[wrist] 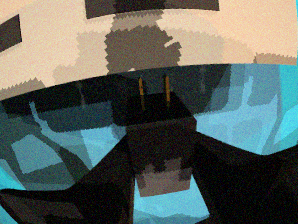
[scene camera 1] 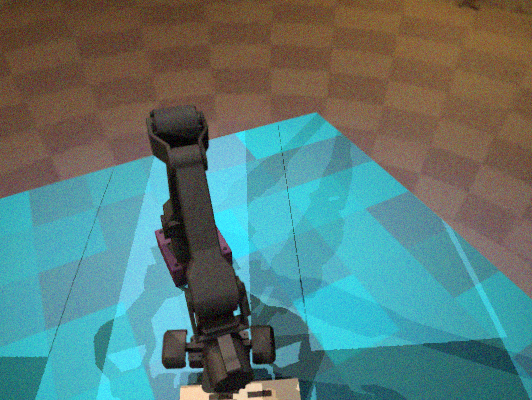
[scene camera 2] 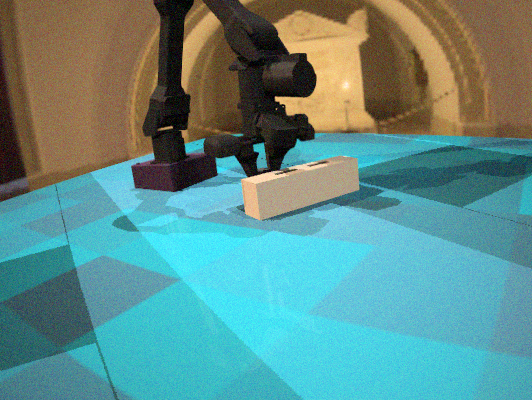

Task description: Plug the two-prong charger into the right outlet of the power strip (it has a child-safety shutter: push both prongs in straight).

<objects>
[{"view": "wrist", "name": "my gripper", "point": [156, 137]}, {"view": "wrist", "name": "dark two-prong charger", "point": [161, 132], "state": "held by my gripper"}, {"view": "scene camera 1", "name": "my gripper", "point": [221, 365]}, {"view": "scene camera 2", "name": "my gripper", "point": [264, 187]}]
</objects>
